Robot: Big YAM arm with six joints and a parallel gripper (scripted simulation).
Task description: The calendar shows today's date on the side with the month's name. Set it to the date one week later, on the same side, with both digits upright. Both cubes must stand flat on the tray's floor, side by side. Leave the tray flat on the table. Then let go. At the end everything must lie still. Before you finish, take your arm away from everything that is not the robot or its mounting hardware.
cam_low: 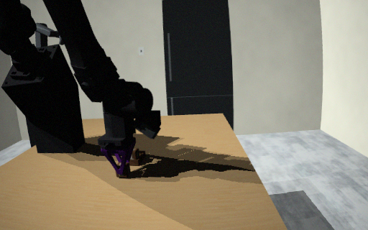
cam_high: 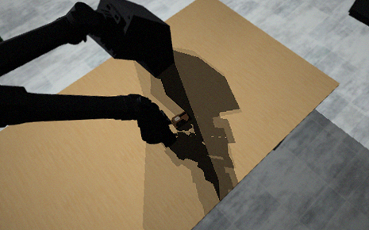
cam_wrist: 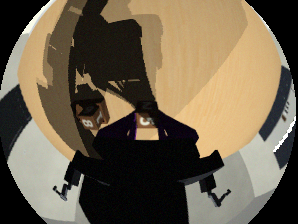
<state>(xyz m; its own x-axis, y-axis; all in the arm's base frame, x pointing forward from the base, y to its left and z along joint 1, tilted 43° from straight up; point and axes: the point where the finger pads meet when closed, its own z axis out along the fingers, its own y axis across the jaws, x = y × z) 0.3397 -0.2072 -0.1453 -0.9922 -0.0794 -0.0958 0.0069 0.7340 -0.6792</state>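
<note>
Right now my hand is 110 mm to the right of the brown tray and 10 mm above it.
</note>
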